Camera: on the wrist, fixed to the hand. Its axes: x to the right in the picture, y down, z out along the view.
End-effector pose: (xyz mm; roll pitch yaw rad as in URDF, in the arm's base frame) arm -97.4 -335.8 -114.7 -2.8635 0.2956 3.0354
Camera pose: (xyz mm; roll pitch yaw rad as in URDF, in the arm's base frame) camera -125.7 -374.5 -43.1 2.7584 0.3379 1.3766
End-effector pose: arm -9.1 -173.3 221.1 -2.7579 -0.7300 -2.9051
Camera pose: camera 48.7 -193.6 281.7 -2.4298 0.3207 2.1347
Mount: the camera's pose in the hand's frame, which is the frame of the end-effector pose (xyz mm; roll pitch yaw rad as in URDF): 2.1 -60.6 -61.2 -0.0744 -0.0702 1.5535
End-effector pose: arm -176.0 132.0 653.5 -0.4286 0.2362 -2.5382
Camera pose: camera -217.5 201.2 623.4 0.1699 0.3523 -0.8978
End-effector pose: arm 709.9 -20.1 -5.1 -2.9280 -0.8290 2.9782
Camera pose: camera 753.8 -74.2 45.5 -2.3658 0.1774 1.6308
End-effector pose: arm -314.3 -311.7 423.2 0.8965 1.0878 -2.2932
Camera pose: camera -257.4 -262.2 381.6 1.2077 -0.3757 -1.6365
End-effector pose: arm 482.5 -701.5 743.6 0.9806 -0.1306 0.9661
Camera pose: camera 475.8 -681.0 660.2 -0.3056 -1.0403 2.7276
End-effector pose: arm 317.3 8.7 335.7 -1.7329 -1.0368 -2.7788
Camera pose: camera 354.4 76.9 373.0 -1.7001 0.5143 -2.8844
